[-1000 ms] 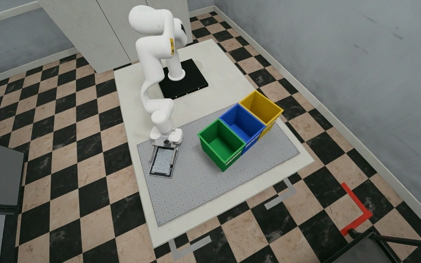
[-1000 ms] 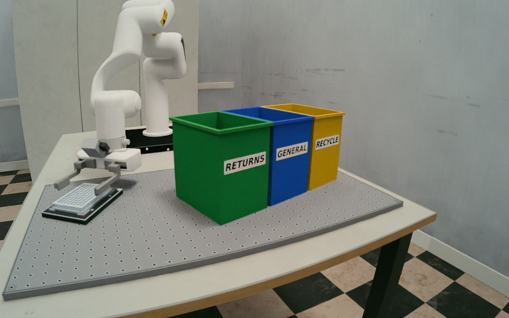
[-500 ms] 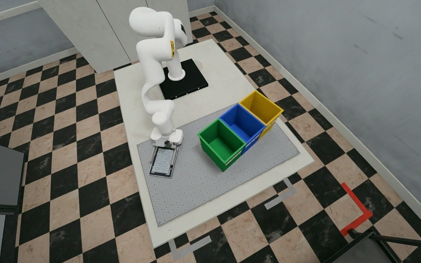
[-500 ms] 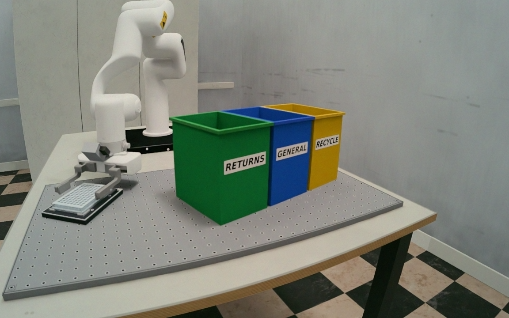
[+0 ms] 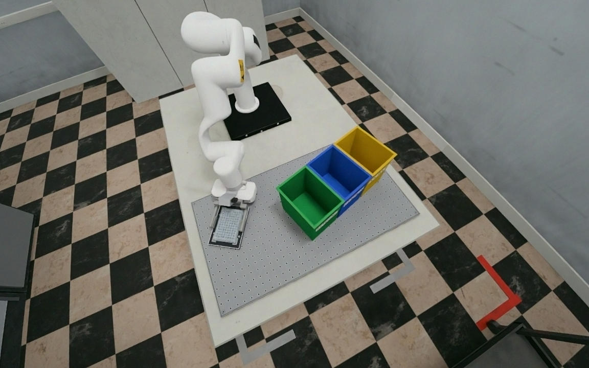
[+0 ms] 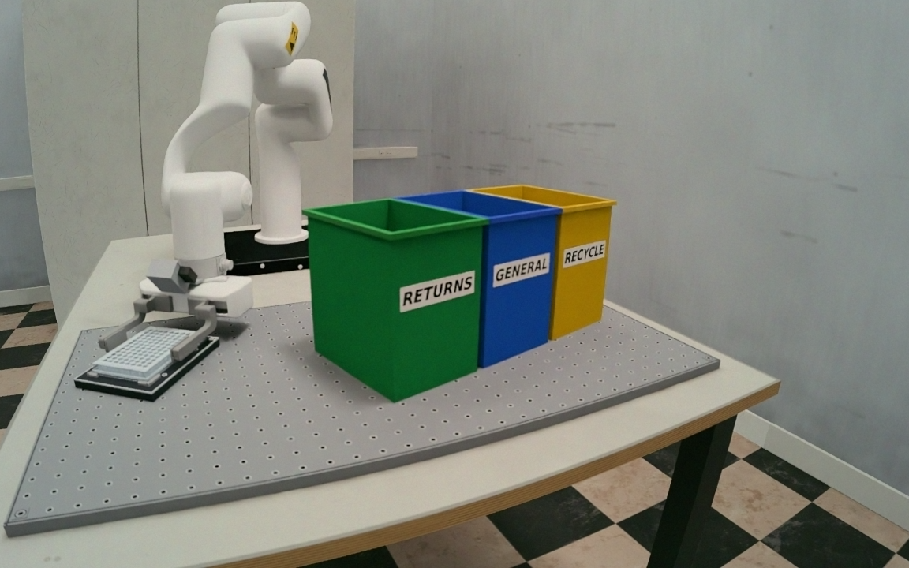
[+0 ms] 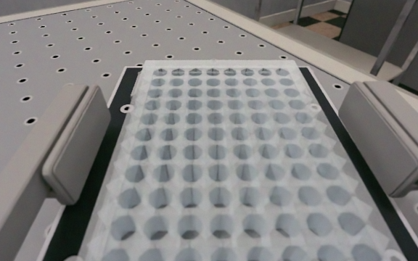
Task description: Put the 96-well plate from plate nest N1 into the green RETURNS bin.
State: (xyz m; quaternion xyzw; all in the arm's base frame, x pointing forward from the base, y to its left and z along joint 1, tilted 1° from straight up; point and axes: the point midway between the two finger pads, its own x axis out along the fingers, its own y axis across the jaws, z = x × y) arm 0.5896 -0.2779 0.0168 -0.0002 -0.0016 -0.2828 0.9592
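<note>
Now: hand 10 mm above the clear 96-well plate. From my hand the other things lie so: black plate nest N1: 20 mm below; then green returns bin: 290 mm to the left, 90 mm ahead, 60 mm above; then blue general bin: 420 mm to the left, 60 mm above, 50 mm ahead.
</note>
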